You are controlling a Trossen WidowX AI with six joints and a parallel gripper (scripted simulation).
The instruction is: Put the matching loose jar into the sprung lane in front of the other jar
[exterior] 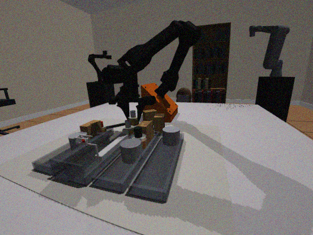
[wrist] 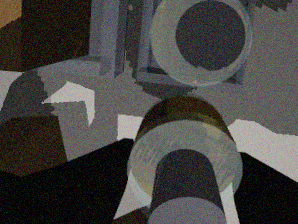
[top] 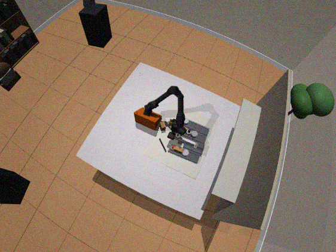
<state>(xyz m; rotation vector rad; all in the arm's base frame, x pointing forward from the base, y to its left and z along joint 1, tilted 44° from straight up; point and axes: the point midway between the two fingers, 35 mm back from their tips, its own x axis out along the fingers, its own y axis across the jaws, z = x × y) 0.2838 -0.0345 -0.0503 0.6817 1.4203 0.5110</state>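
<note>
Right now my gripper tip is 6 cm past the black rod, 13 cm to the left of it and 5 cm above it. Also, from my gripper tip: white pusher bar (16 cm ahead, 4 cm to the right, 1 cm below).
</note>
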